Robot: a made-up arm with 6 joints.
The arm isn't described. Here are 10 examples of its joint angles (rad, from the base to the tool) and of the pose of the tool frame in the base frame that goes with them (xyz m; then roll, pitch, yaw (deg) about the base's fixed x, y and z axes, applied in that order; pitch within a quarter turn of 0, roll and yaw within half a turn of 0).
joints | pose
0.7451 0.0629 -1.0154 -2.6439 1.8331 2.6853 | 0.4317 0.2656 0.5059 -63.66 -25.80 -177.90
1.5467 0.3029 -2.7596 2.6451 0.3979 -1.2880 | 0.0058 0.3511 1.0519 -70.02 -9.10 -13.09
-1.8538 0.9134 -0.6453 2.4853 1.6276 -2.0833 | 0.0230 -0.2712 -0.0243 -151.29 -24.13 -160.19
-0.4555 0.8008 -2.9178 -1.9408 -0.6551 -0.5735 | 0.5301 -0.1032 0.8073 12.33 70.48 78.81
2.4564 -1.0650 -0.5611 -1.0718 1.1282 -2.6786 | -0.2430 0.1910 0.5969 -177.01 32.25 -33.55
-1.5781 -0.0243 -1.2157 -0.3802 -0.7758 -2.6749 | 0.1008 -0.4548 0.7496 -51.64 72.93 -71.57
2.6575 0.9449 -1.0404 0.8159 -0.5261 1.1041 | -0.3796 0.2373 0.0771 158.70 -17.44 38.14
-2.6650 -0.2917 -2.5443 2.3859 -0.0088 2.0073 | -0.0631 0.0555 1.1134 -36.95 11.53 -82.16
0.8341 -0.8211 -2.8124 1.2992 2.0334 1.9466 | -0.4603 -0.2724 0.8718 -159.49 -11.52 19.28
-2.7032 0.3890 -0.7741 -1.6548 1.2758 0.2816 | -0.3452 -0.1087 0.1763 65.36 50.13 -117.34
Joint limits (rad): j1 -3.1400..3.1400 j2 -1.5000..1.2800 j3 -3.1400..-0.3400 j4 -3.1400..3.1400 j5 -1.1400..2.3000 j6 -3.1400..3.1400
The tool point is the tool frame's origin. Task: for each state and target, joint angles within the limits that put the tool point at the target. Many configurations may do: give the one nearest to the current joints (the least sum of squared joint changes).
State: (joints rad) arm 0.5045 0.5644 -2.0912 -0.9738 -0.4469 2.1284
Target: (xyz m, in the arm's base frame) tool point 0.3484 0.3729 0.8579
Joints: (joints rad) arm 0.5060 0.4188 -2.2374 -0.9090 -0.4133 2.1359
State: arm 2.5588 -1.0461 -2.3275 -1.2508 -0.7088 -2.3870
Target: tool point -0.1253 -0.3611 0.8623
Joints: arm 1.8069 -1.0264 -2.0359 -1.5137 -0.9910 -2.4606
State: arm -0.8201 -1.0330 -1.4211 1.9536 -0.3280 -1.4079
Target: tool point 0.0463 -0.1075 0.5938
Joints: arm -0.5857 -1.3149 -0.8158 2.6701 -0.9474 -1.4585
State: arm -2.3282 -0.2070 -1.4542 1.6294 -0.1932 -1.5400
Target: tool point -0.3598 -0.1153 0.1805
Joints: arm -2.5770 0.3952 -0.8400 1.7614 -0.1540 -1.5474
